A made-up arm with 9 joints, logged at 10 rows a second.
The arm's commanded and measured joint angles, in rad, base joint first. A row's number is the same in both.
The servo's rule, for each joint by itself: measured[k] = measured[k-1] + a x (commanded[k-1-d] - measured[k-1]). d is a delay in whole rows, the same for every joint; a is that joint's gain. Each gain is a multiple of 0.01, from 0.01 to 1. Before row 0 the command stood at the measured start. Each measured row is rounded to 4 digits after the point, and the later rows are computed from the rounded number. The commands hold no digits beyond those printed.
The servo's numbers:
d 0
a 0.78 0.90 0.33 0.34 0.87 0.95 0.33 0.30 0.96
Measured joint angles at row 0:
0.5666, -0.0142, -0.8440, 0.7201, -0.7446, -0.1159, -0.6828, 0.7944, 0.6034
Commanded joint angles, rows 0 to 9:
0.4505, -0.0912, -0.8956, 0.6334, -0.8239, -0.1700, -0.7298, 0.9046, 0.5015
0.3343, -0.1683, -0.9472, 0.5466, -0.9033, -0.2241, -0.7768, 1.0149, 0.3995
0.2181, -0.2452, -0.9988, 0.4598, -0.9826, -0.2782, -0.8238, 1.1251, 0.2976
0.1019, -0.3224, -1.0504, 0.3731, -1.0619, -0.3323, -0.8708, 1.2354, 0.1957
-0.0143, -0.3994, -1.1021, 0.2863, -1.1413, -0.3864, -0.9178, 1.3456, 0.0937
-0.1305, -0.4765, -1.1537, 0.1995, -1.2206, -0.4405, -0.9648, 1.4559, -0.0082
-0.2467, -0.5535, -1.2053, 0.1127, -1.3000, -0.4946, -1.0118, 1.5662, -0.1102
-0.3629, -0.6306, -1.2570, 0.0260, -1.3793, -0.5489, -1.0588, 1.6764, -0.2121
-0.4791, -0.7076, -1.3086, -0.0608, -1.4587, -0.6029, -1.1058, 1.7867, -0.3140
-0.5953, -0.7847, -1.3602, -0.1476, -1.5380, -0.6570, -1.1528, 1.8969, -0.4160
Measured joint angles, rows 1 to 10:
0.4760, -0.0835, -0.8610, 0.6906, -0.8136, -0.1673, -0.6983, 0.8275, 0.5056
0.3655, -0.1598, -0.8894, 0.6416, -0.8916, -0.2213, -0.7242, 0.8837, 0.4037
0.2505, -0.2367, -0.9255, 0.5798, -0.9708, -0.2754, -0.7571, 0.9561, 0.3018
0.1346, -0.3138, -0.9667, 0.5095, -1.0501, -0.3295, -0.7946, 1.0399, 0.1999
0.0185, -0.3908, -1.0114, 0.4336, -1.1294, -0.3836, -0.8353, 1.1316, 0.0979
-0.0977, -0.4679, -1.0584, 0.3540, -1.2087, -0.4377, -0.8780, 1.2289, -0.0040
-0.2139, -0.5449, -1.1069, 0.2720, -1.2881, -0.4918, -0.9222, 1.3301, -0.1060
-0.3301, -0.6220, -1.1564, 0.1884, -1.3674, -0.5460, -0.9673, 1.4340, -0.2079
-0.4463, -0.6990, -1.2066, 0.1037, -1.4468, -0.6001, -1.0130, 1.5398, -0.3098
-0.5625, -0.7761, -1.2573, 0.0183, -1.5261, -0.6542, -1.0591, 1.6469, -0.4118

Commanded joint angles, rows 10 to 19:
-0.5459, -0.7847, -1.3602, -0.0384, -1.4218, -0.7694, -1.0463, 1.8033, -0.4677
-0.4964, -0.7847, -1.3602, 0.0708, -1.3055, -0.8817, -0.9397, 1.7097, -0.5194
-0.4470, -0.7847, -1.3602, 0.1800, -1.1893, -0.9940, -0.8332, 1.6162, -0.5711
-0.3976, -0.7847, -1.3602, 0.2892, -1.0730, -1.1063, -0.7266, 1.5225, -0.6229
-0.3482, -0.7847, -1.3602, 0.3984, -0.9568, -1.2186, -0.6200, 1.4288, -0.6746
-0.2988, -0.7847, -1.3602, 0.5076, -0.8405, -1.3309, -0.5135, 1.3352, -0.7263
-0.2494, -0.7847, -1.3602, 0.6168, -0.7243, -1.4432, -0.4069, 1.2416, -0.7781
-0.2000, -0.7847, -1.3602, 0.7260, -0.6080, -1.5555, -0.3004, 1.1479, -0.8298
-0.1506, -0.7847, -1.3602, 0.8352, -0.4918, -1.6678, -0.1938, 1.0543, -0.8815
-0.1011, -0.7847, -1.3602, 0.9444, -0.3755, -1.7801, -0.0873, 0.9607, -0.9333
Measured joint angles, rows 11 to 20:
-0.5496, -0.7838, -1.2913, -0.0010, -1.4354, -0.7636, -1.0549, 1.6938, -0.4655
-0.5081, -0.7846, -1.3140, 0.0234, -1.3224, -0.8758, -1.0169, 1.6986, -0.5172
-0.4604, -0.7847, -1.3292, 0.0766, -1.2066, -0.9881, -0.9563, 1.6739, -0.5689
-0.4114, -0.7847, -1.3394, 0.1489, -1.0904, -1.1004, -0.8805, 1.6285, -0.6207
-0.3621, -0.7847, -1.3463, 0.2337, -0.9742, -1.2127, -0.7945, 1.5686, -0.6724
-0.3127, -0.7847, -1.3509, 0.3268, -0.8579, -1.3250, -0.7018, 1.4986, -0.7241
-0.2633, -0.7847, -1.3540, 0.4254, -0.7417, -1.4373, -0.6045, 1.4215, -0.7759
-0.2139, -0.7847, -1.3560, 0.5276, -0.6254, -1.5496, -0.5041, 1.3394, -0.8276
-0.1645, -0.7847, -1.3574, 0.6322, -0.5092, -1.6619, -0.4017, 1.2539, -0.8793
-0.1150, -0.7847, -1.3583, 0.7383, -0.3929, -1.7742, -0.2979, 1.1659, -0.9311

